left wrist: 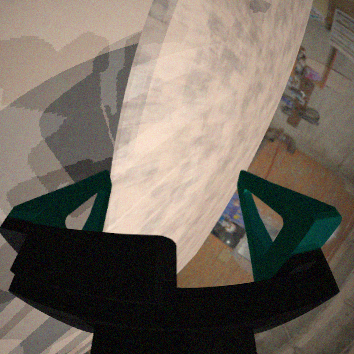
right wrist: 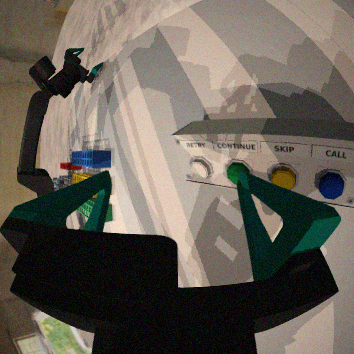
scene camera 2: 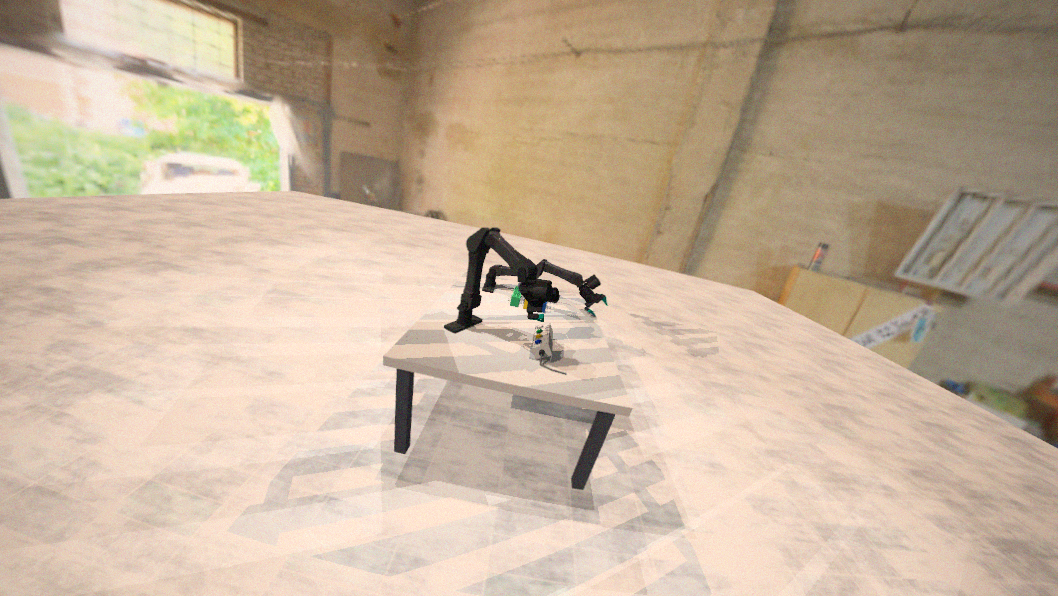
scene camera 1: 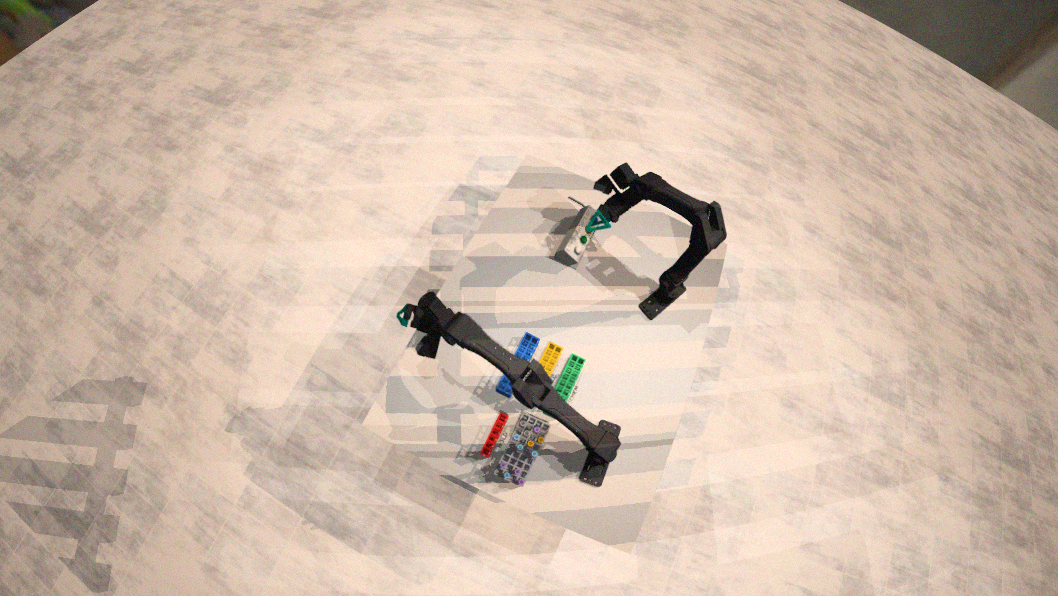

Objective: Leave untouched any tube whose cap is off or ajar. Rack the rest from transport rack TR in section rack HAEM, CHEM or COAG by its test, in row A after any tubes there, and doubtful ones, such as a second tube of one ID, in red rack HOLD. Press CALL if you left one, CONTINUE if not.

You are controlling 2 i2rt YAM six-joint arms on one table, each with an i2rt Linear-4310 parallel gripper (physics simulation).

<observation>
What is my right gripper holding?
Nothing.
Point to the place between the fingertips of my left gripper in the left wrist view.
At 173,176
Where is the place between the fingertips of my right gripper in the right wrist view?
173,177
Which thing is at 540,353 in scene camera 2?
A button box.
</observation>
